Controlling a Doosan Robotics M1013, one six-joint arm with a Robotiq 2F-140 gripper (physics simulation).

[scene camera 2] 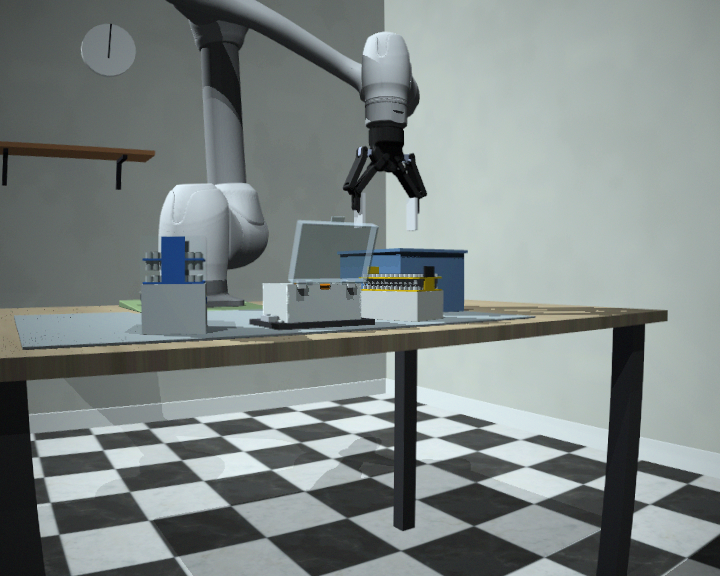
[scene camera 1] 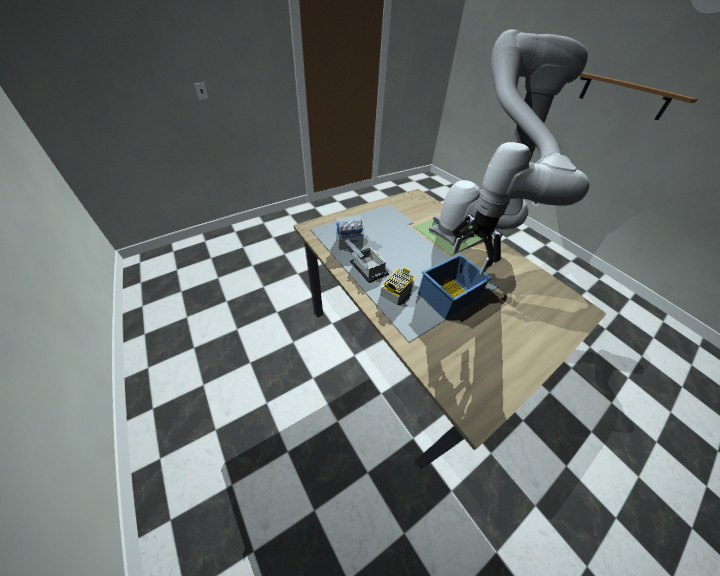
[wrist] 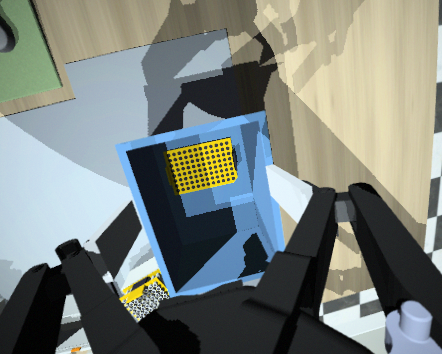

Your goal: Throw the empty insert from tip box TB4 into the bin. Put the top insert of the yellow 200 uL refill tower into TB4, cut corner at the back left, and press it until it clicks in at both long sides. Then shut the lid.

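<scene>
The empty yellow insert (scene camera 1: 453, 288) (wrist: 202, 167) lies inside the blue bin (scene camera 1: 433, 295) (scene camera 2: 445, 283) (wrist: 144, 215), its holed face up. My gripper (scene camera 1: 474, 255) (scene camera 2: 385, 217) (wrist: 203, 197) is open and empty, high above the bin. Tip box TB4 (scene camera 1: 367, 268) (scene camera 2: 312, 303) is a white box on a black base; its clear lid (scene camera 2: 333, 252) stands open and no yellow insert shows in it. The yellow refill tower (scene camera 1: 398, 283) (scene camera 2: 408, 305) (wrist: 147, 299) stands between TB4 and the bin, full of tips on top. Its lower part is mostly hidden in the wrist view.
A blue refill tower (scene camera 1: 350, 230) (scene camera 2: 174, 307) stands beyond TB4, with a tall blue piece on top. The boxes stand on a grey-blue mat (scene camera 1: 390, 225) (scene camera 2: 84, 330). A green plate (scene camera 1: 426, 226) (wrist: 25, 65) lies under the arm's base.
</scene>
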